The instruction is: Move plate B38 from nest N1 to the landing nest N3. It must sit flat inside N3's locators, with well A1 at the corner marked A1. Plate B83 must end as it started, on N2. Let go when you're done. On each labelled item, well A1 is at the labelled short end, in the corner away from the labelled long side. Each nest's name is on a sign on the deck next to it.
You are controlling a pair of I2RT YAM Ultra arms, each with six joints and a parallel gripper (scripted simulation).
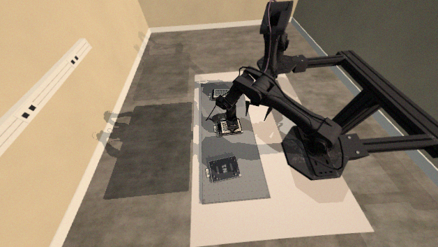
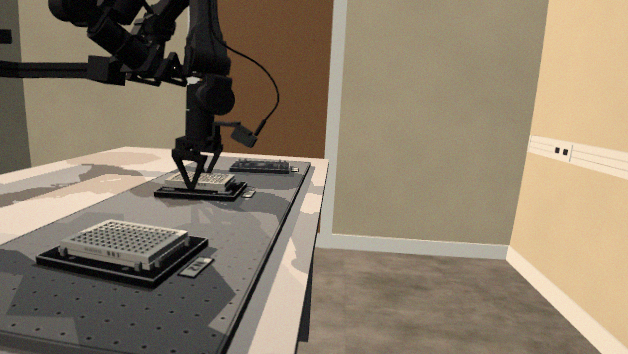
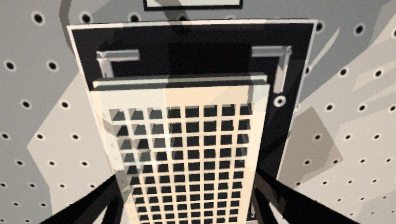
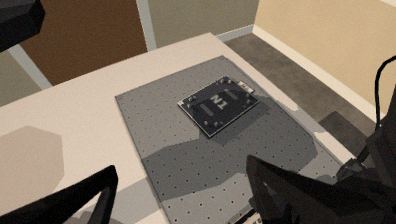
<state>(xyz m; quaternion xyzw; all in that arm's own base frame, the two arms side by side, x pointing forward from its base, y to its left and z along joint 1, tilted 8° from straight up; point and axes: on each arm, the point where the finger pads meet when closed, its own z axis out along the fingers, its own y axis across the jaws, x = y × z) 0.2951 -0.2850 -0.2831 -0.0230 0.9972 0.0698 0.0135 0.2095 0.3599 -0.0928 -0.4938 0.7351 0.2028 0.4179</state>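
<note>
Now: left hand 3 cm to the left of the grey perforated deck, 2 cm short of it and 2 cm above it. From my left hand the other things lie so: plate (32 cm to the right, 5 cm ahead).
</note>
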